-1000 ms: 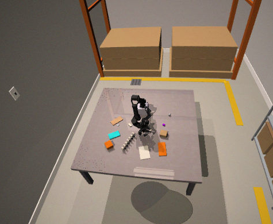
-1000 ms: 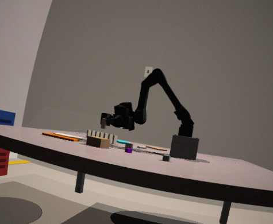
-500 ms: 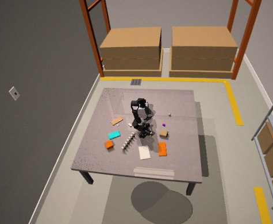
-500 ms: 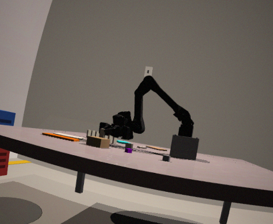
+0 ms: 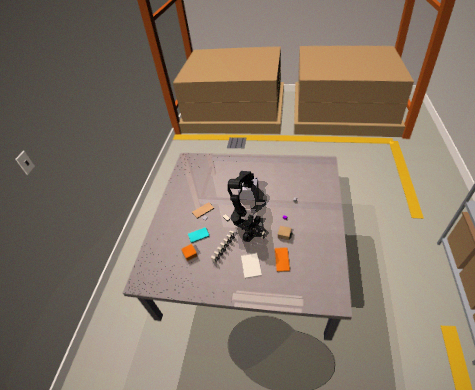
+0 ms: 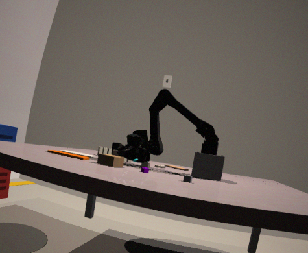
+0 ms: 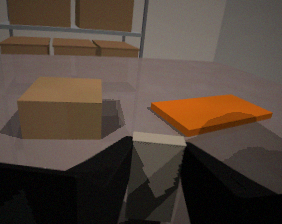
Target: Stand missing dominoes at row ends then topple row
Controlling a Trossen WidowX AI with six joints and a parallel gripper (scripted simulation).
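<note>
My gripper tip is 14 cm to the right of the orange slab, 13 cm short of it and 4 cm above it. From my gripper tip the other things lie so: brown box (12 cm to the left, 5 cm behind, 3 cm below); then small purple piece (18 cm behind, 11 cm to the left, 4 cm below); then cream sheet (21 cm ahead, 4 cm to the right, 4 cm below).
</note>
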